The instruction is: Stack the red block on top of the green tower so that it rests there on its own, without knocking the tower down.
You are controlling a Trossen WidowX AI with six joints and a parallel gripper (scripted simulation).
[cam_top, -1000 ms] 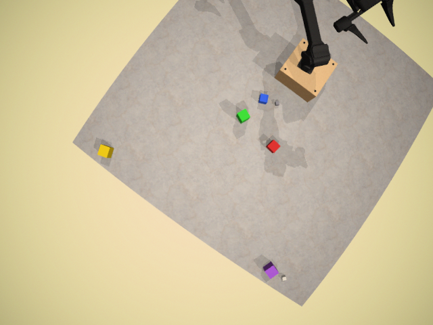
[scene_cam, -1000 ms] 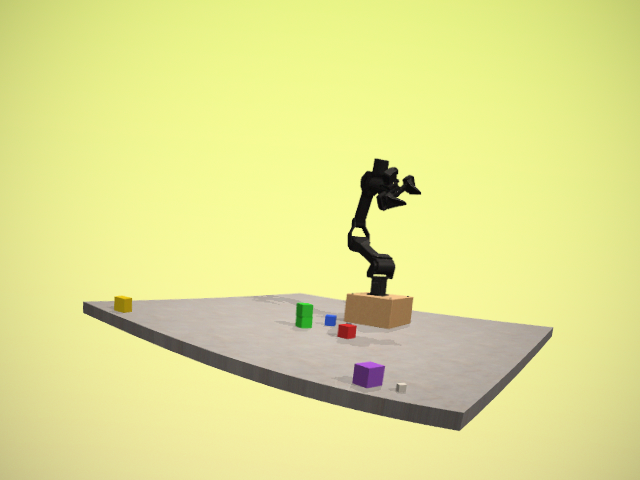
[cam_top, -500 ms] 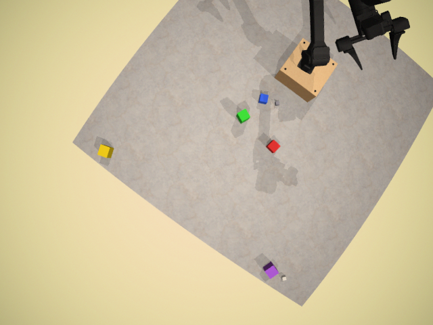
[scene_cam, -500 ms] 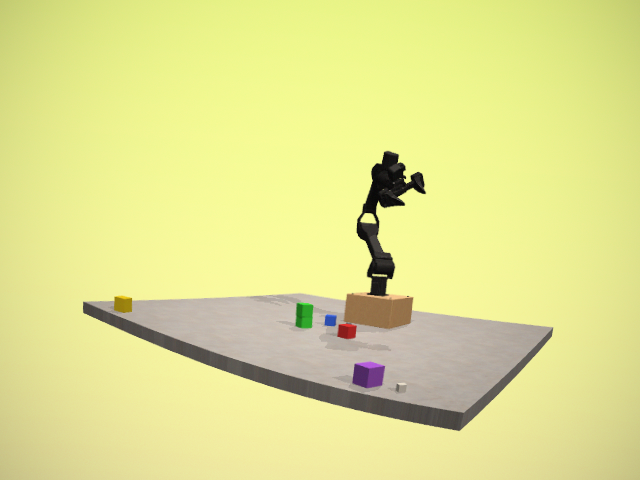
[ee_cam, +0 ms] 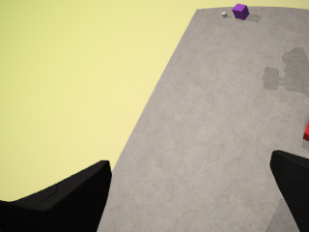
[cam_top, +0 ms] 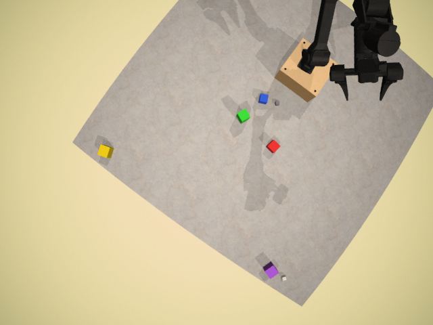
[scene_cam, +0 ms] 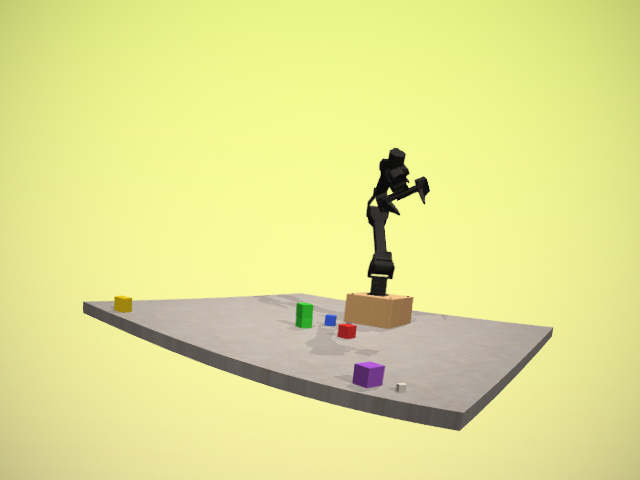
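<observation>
My gripper tip is now 190 mm short of the red block, 100 mm to the left of it and 390 mm above it. Also, from my gripper tip: small grey cube 20 mm ahead, 180 mm to the right, 400 mm below; then blue block 40 mm ahead, 240 mm to the right, 390 mm below; then purple block 650 mm ahead, 170 mm to the left, 380 mm below.
</observation>
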